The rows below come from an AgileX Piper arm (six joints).
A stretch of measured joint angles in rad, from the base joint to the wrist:
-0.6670 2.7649 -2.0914 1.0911 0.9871 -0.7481
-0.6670 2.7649 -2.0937 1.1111 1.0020 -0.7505
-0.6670 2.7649 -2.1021 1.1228 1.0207 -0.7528
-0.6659 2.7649 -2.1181 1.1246 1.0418 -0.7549
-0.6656 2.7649 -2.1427 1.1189 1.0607 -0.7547
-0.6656 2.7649 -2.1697 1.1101 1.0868 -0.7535
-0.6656 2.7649 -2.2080 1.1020 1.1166 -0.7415
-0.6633 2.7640 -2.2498 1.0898 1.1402 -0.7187
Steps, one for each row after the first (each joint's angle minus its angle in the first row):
0.0000 0.0000 -0.0023 0.0200 0.0149 -0.0024
0.0000 0.0000 -0.0107 0.0317 0.0336 -0.0047
0.0011 0.0000 -0.0267 0.0335 0.0547 -0.0068
0.0014 0.0000 -0.0513 0.0278 0.0736 -0.0066
0.0014 0.0000 -0.0783 0.0190 0.0997 -0.0054
0.0014 0.0000 -0.1166 0.0109 0.1295 0.0066
0.0037 -0.0009 -0.1584 -0.0013 0.1531 0.0294

